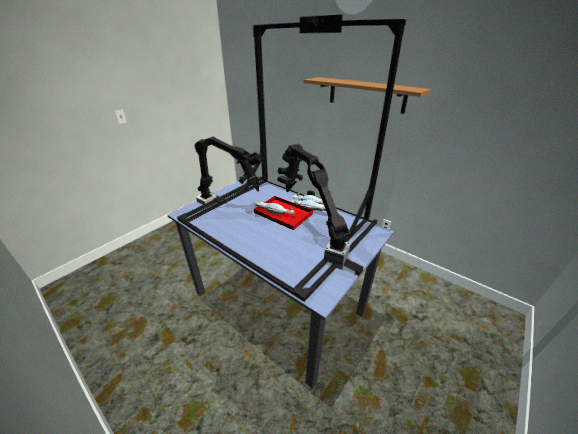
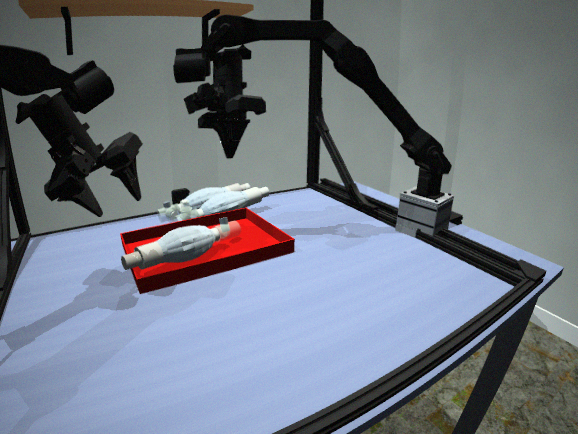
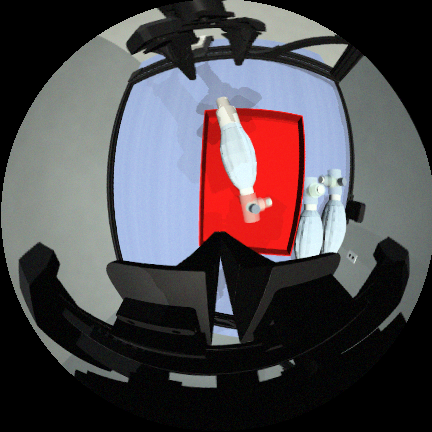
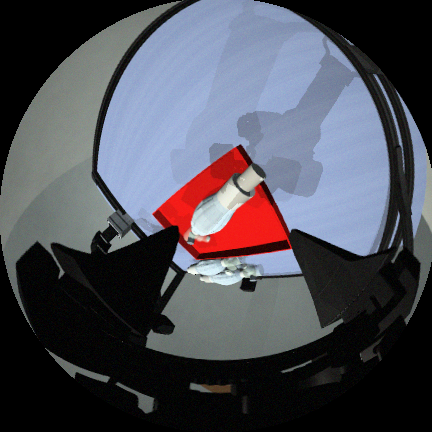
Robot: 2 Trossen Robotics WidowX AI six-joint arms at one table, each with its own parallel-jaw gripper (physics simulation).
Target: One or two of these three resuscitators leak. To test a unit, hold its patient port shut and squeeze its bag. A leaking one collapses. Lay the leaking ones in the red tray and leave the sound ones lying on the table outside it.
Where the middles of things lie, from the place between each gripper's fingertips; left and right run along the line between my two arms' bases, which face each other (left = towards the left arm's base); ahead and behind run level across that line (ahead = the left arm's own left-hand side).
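Labels:
There's a red tray [image 2: 259, 240], and my left hand is 180 mm above it, 60 mm to the left of it and 30 mm past it.
As for my right gripper, it's 160 mm to the right of the tray, 120 mm above it and 50 mm past it.

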